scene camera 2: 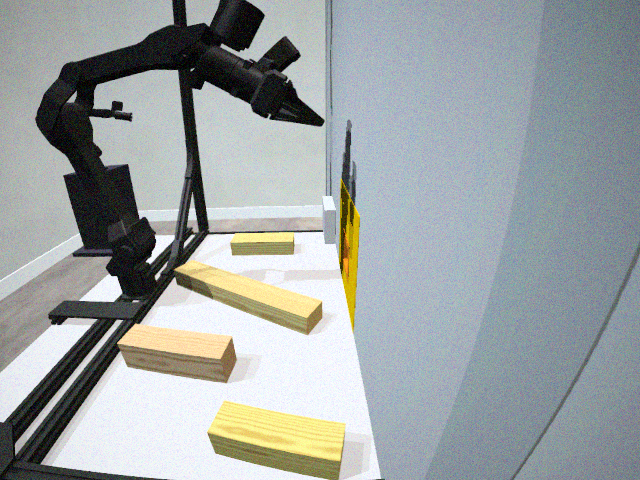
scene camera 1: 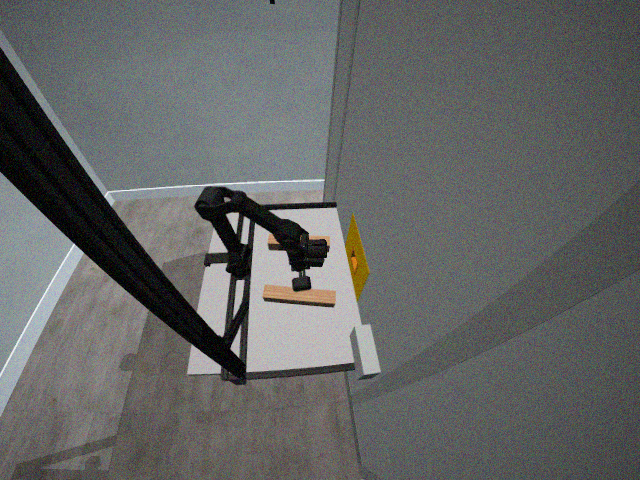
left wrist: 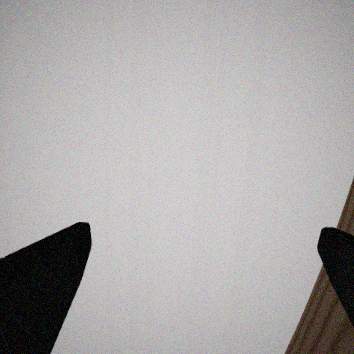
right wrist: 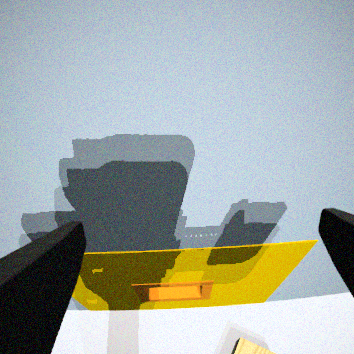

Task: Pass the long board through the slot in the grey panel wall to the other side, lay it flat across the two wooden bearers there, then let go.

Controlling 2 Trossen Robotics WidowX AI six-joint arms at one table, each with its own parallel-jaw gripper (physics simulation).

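Frame: origin at the left arm's base, x back, y right, z up, level; millimetres.
Seen in the pictures: left gripper, between the fingertips: (scene camera 1: 303, 277) (left wrist: 206, 236); right gripper, between the fingertips: (scene camera 2: 322, 123) (right wrist: 203, 226); left arm's base, origin of its link: (scene camera 1: 240, 272); right arm's base, origin of its link: (scene camera 2: 139, 291).
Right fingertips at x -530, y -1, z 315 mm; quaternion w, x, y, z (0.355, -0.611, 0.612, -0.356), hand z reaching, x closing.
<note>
Pixels of each thing's top centre, then the offset from my right fingertips to it. "*": a spot on its surface instead.
- long board, centre of its top: (scene camera 2: 238, 284) dx -165, dy +0, dz -296 mm
- wood end, a spot on its surface: (right wrist: 256, 347) * dx -18, dy -80, dz -296 mm
- orange-lined slot, a spot on its surface: (right wrist: 206, 291) * dx +46, dy -19, dz -249 mm
- bearer's dark side, a spot on its surface: (left wrist: 325, 320) * dx +326, dy +92, dz -314 mm
The long board (scene camera 2: 248, 294) lies flat, slanting across the table in scene camera 2. A wood end (right wrist: 256, 347), probably the board's, shows in the right wrist view. The grey panel (scene camera 1: 465, 155) (scene camera 2: 439, 206) (right wrist: 250, 100) has a yellow plate (scene camera 1: 361, 273) (scene camera 2: 354, 289) (right wrist: 280, 270) around the orange-lined slot (right wrist: 206, 291). Two bearers (scene camera 1: 320, 296) (scene camera 1: 272, 242) lie apart in scene camera 1. My left gripper (left wrist: 206, 236) is open, above the table beside a bearer's dark side (left wrist: 325, 320); its fingers are hidden in scene camera 1. My right gripper (scene camera 2: 317, 121) (right wrist: 203, 226) is open and empty, high above the board, facing the panel.
In scene camera 2, three shorter wood blocks (scene camera 2: 262, 243) (scene camera 2: 178, 351) (scene camera 2: 276, 436) lie around the board. A white block (scene camera 1: 368, 351) (scene camera 2: 329, 219) stands by the panel. Black rails and posts run along the arm side. The right arm's shadow falls on the panel and plate.
</note>
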